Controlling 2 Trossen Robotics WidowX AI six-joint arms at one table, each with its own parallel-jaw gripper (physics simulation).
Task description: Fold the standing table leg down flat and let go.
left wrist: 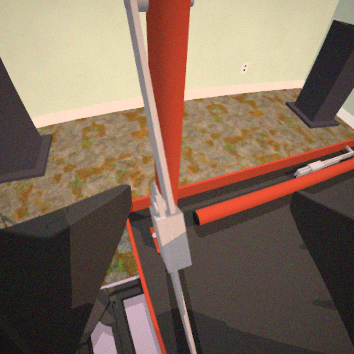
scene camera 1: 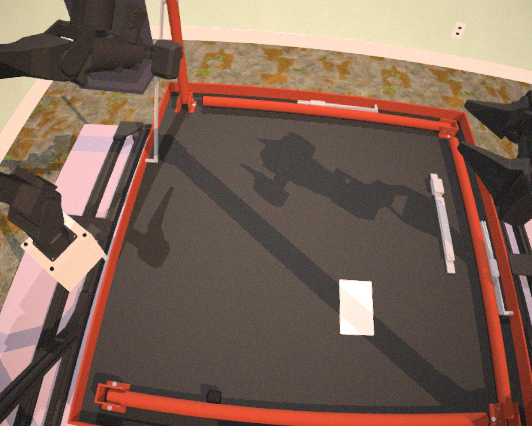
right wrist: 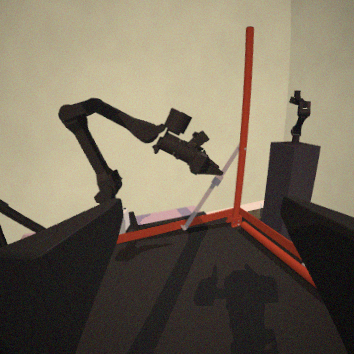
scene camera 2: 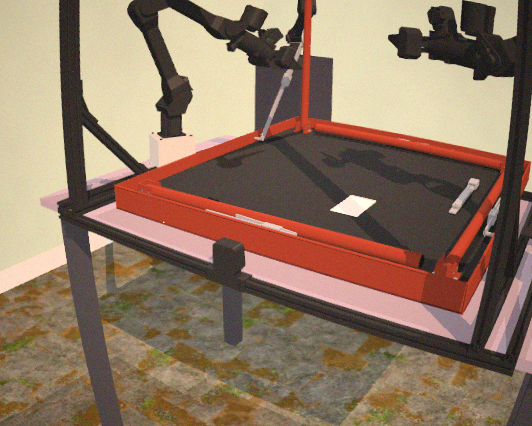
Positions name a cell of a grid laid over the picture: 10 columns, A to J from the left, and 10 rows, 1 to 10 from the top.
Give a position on a grey sleeve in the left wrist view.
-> E7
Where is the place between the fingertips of the right gripper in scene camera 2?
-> H1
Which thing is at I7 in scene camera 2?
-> A red table frame.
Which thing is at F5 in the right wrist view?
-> The left gripper.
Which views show the right gripper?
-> Scene camera 1, the right wrist view and scene camera 2 only.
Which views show the left gripper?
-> The left wrist view, scene camera 1, the right wrist view and scene camera 2: all of them.
